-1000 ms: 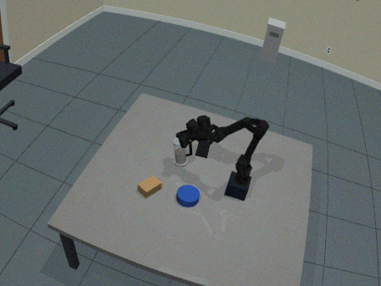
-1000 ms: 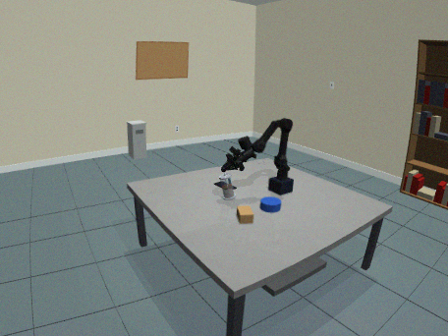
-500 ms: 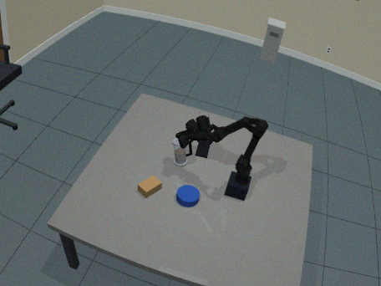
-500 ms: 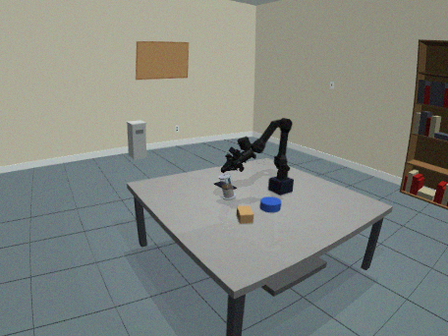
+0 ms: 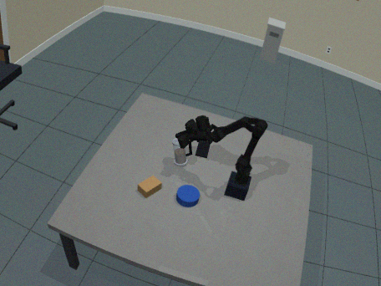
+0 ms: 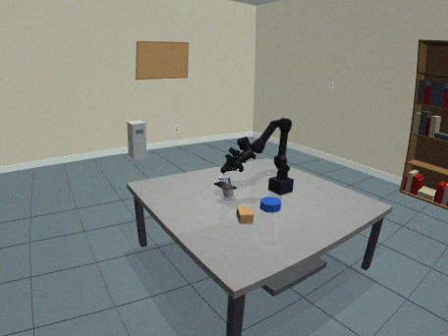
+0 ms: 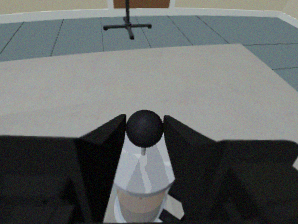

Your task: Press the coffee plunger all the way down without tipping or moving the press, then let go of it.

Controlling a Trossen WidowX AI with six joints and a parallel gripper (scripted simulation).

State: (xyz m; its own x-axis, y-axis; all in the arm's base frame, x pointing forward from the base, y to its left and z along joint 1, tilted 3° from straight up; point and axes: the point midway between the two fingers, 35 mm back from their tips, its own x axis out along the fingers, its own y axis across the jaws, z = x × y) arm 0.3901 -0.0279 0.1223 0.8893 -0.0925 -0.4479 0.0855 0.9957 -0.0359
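Right now the coffee press is 40 mm behind my gripper tip, 10 mm to the right of it and 90 mm below it. From my gripper tip the other things lie so: flat black plate: 110 mm behind, 180 mm to the right, 180 mm below; then tan block: 290 mm to the left, 160 mm below.
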